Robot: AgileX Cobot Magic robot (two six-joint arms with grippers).
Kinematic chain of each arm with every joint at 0, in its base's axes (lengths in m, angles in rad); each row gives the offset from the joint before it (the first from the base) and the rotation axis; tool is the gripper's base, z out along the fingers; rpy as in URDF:
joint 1: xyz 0 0 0.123 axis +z
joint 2: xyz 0 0 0 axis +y
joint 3: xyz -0.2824 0 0.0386 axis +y
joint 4: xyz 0.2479 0 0.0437 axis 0.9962 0 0.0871
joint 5: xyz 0 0 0 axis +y
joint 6: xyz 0.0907 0 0.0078 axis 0.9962 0 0.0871
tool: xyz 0 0 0 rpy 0 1.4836 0
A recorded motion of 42 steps. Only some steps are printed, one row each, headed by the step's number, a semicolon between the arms.
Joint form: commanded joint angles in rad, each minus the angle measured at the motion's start. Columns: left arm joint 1, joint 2, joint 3, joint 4, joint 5, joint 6; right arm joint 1, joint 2, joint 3, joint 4, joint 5, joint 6.
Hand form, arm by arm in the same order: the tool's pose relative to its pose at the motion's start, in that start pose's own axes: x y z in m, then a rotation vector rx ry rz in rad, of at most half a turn. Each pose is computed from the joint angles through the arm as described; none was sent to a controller.
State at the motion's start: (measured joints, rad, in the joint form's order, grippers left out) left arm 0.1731 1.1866 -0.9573 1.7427 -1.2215 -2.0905; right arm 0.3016 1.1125 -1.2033 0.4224 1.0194 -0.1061
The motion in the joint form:
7: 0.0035 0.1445 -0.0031 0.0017 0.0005 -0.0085; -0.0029 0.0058 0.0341 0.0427 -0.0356 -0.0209
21: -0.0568 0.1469 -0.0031 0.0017 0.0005 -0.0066; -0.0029 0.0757 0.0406 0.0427 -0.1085 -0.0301
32: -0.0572 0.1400 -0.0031 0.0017 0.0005 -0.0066; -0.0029 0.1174 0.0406 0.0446 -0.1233 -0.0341
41: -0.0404 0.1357 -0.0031 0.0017 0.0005 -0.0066; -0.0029 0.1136 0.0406 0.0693 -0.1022 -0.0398
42: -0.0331 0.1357 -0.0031 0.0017 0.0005 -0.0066; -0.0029 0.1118 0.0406 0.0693 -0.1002 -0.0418
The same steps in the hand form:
7: 0.0064 0.0429 0.0164 -0.0067 0.0525 -0.1396; 0.0027 -0.0019 0.0086 -0.0247 -0.0037 0.0185
21: 0.0100 0.0340 0.0284 0.0393 0.0898 -0.1260; -0.0055 -0.0117 0.0324 -0.0043 -0.0052 0.0371
32: 0.0095 0.0320 0.0276 0.0399 0.0873 -0.1195; -0.0078 -0.0169 0.0461 0.0022 0.0186 0.0490
41: 0.0082 0.0334 0.0239 0.0272 0.0755 -0.1195; -0.0062 -0.0143 0.0448 -0.0210 0.0326 0.0574
42: 0.0078 0.0346 0.0225 0.0216 0.0711 -0.1212; -0.0059 -0.0140 0.0442 -0.0216 0.0329 0.0547

